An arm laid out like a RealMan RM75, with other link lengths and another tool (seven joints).
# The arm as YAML. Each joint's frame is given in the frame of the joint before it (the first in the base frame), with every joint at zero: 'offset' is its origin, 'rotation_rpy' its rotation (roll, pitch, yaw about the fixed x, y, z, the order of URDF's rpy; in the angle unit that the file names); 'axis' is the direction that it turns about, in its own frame. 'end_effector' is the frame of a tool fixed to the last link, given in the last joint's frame.
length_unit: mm
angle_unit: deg
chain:
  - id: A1
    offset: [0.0, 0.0, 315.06]
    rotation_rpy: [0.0, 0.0, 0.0]
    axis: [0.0, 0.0, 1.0]
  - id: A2
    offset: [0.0, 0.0, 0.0]
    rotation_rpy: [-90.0, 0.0, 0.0]
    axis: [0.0, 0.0, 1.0]
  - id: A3
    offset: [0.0, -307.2, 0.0]
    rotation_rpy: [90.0, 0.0, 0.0]
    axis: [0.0, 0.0, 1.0]
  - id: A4
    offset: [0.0, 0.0, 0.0]
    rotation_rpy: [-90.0, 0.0, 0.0]
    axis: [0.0, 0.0, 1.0]
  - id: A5
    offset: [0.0, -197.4, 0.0]
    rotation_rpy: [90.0, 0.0, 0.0]
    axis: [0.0, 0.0, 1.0]
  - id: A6
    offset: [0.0, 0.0, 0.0]
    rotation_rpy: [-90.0, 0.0, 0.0]
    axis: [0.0, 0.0, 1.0]
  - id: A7
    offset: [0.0, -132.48, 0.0]
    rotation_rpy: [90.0, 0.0, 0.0]
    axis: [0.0, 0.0, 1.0]
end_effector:
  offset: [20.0, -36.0, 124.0]
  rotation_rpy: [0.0, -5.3, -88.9]
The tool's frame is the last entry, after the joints.
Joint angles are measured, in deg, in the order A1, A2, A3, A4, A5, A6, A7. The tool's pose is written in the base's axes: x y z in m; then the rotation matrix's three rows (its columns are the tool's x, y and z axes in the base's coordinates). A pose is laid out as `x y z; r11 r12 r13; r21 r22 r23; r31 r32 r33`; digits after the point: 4 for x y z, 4 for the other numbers.
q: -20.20, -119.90, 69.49, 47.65, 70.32, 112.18, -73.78
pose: -0.1006 0.2894 0.0295; 0.1184 0.4899 0.8637; 0.9872 0.0358 -0.1556; -0.1071 0.8710 -0.4794
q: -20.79, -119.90, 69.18, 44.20, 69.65, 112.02, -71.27
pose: -0.1047 0.2950 0.0292; 0.0968 0.4687 0.8781; 0.9913 0.0336 -0.1273; -0.0892 0.8827 -0.4613
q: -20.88, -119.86, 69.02, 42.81, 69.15, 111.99, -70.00
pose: -0.1069 0.2972 0.0304; 0.0870 0.4575 0.8850; 0.9934 0.0273 -0.1117; -0.0753 0.8888 -0.4521
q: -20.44, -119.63, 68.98, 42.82, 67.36, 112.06, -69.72
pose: -0.1076 0.2991 0.0385; 0.0791 0.4359 0.8965; 0.9955 0.0126 -0.0940; -0.0523 0.8999 -0.4330
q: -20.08, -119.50, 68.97, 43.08, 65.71, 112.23, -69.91
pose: -0.1072 0.3001 0.0460; 0.0743 0.4151 0.9067; 0.9965 0.0030 -0.0830; -0.0372 0.9098 -0.4135
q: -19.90, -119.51, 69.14, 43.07, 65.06, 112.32, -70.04
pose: -0.1070 0.2998 0.0480; 0.0715 0.4063 0.9109; 0.9968 0.0040 -0.0800; -0.0361 0.9137 -0.4047
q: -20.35, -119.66, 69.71, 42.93, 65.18, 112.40, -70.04
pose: -0.1038 0.2984 0.0447; 0.0837 0.4077 0.9093; 0.9953 0.0099 -0.0960; -0.0481 0.9131 -0.4049
